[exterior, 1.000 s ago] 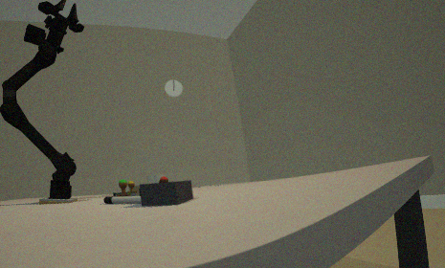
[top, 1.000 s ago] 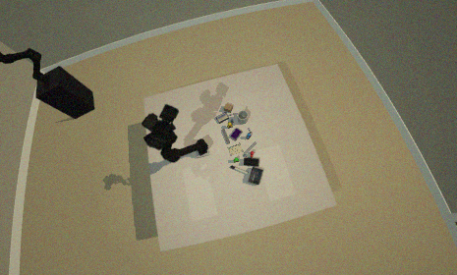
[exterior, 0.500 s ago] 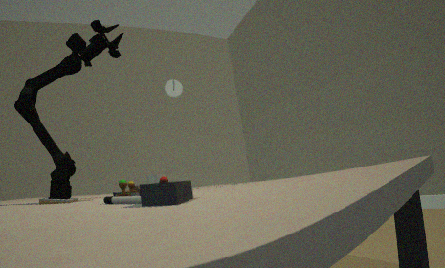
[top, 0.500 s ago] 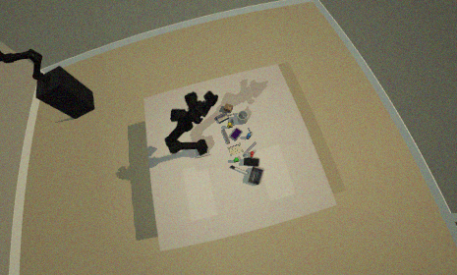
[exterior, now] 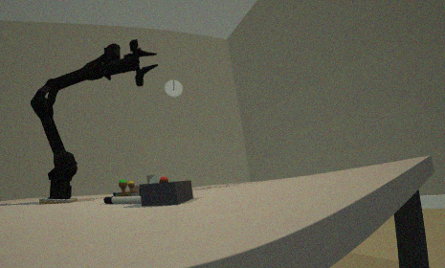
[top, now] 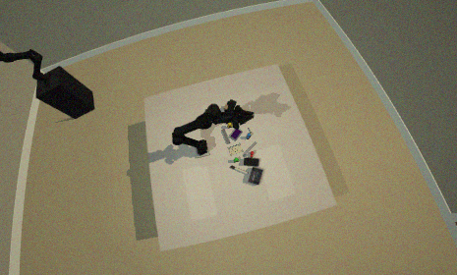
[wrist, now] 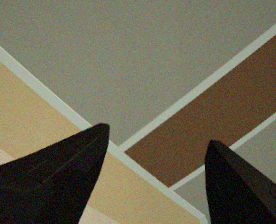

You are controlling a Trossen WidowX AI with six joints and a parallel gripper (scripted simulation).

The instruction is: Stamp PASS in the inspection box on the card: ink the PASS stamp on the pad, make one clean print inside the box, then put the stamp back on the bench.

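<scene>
The green-topped stamp lies 510 mm below my gripper tip, 150 mm behind it and 60 mm to the right of it. From my gripper tip the other things lie so: red-topped stamp: 510 mm below, 70 mm to the right, 20 mm behind; then purple ink pad: 520 mm below, 130 mm to the left, 60 mm behind; then blue stamp: 510 mm below, 70 mm to the left, 20 mm ahead.
</scene>
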